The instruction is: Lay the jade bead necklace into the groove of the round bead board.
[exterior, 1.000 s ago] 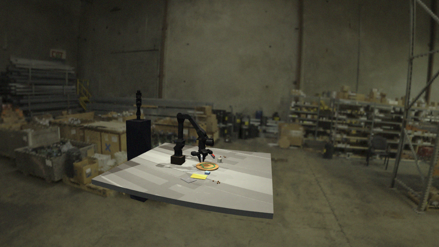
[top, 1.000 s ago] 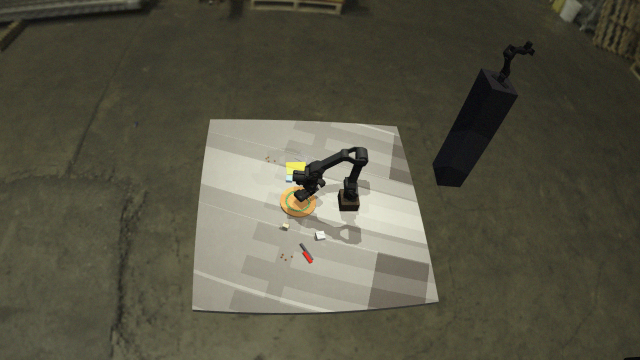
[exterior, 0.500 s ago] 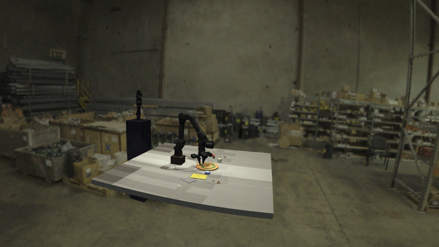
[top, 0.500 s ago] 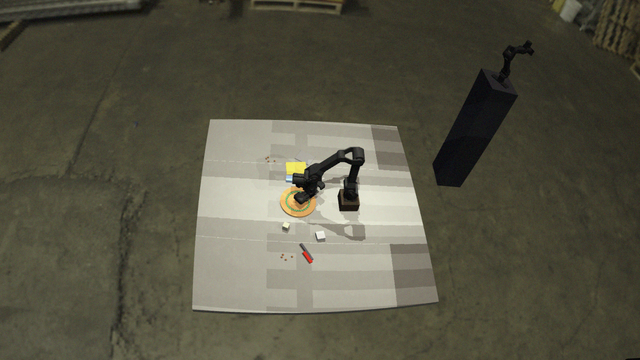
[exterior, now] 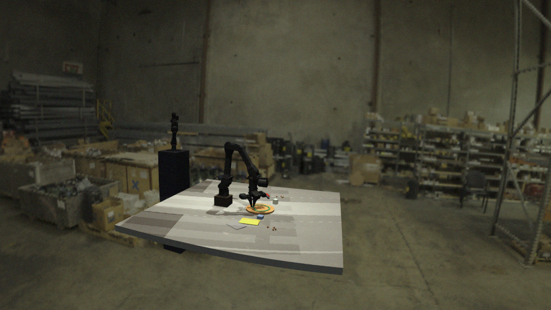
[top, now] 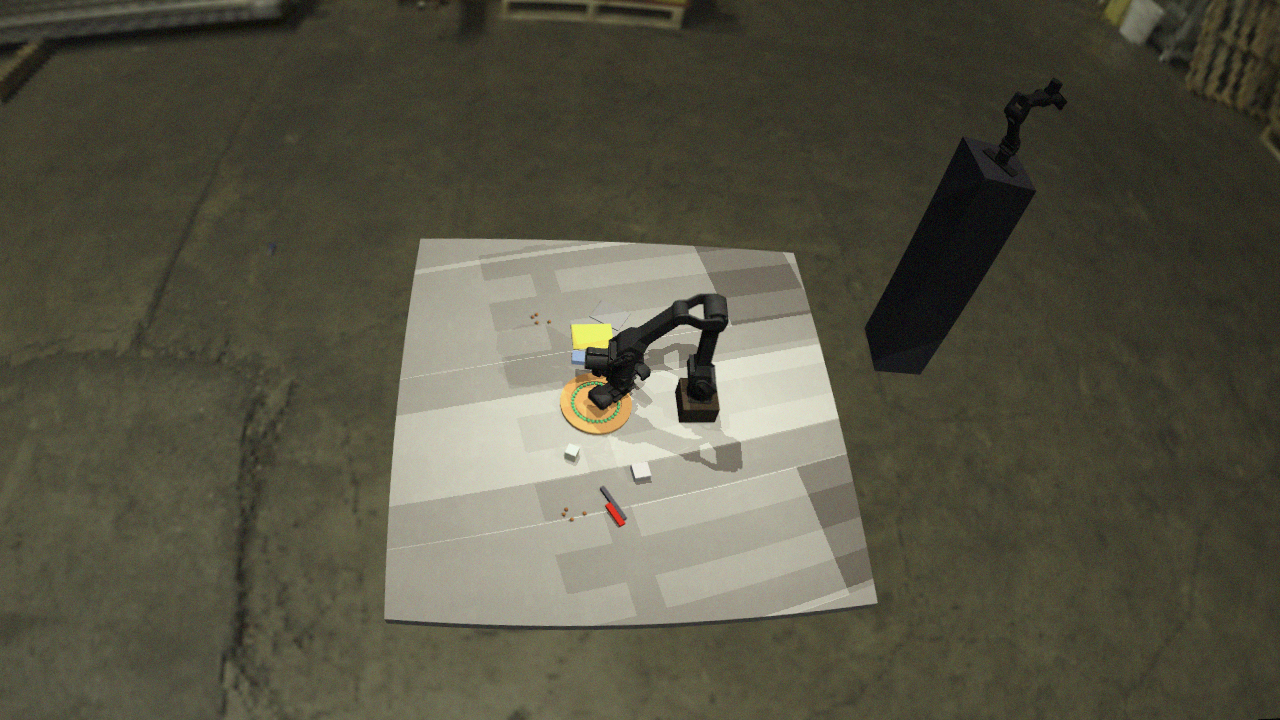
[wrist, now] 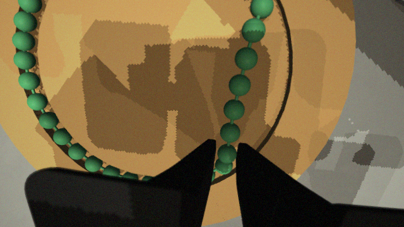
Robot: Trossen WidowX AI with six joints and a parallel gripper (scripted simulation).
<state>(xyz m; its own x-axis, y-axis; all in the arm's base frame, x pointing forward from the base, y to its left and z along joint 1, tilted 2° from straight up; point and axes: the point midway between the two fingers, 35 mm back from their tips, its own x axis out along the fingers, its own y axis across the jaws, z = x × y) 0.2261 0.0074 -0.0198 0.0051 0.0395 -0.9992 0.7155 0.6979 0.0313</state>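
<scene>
Now: gripper tip 140 mm to the left of the blue block, 110 mm short of it and 10 mm above it. Also, from my gripper tip: yellow pad (230 mm to the right, 70 mm ahead, 10 mm below); white strip (140 mm to the right, 40 mm behind, 10 mm below); cream cube (180 mm to the left, 120 mm ahead).
</scene>
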